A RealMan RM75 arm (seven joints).
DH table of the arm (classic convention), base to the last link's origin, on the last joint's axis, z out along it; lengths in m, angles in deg. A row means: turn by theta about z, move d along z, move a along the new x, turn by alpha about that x. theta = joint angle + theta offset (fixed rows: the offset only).
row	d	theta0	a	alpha
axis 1	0.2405	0	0	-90
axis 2	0	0	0	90
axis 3	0.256	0	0	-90
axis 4	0	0	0	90
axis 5	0.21	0	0	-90
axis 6	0	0	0	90
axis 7	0.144	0	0	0
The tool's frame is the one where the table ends.
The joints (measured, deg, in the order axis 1, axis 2, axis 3, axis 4, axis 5, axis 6, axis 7), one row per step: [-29.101 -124.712 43.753 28.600 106.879 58.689 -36.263]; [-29.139 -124.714 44.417 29.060 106.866 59.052 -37.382]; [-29.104 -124.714 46.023 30.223 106.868 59.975 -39.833]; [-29.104 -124.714 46.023 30.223 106.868 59.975 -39.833]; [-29.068 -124.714 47.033 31.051 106.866 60.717 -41.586]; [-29.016 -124.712 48.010 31.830 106.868 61.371 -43.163]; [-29.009 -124.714 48.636 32.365 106.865 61.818 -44.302]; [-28.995 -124.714 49.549 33.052 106.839 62.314 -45.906]
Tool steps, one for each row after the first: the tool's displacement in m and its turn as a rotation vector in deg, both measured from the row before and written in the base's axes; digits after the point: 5 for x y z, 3 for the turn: [0.00247 0.00057 0.00004 -0.514 -0.453 -0.023]; [0.00540 0.00066 0.00014 -1.254 -0.899 -0.176]; [0.00000 0.00000 0.00000 0.000 0.000 0.000]; [0.00385 0.00031 0.00027 -0.881 -0.735 -0.068]; [0.00349 0.00015 0.00016 -0.840 -0.594 -0.085]; [0.00255 0.00024 0.00016 -0.569 -0.454 -0.010]; [0.00329 0.00026 -0.00001 -0.794 -0.578 0.097]
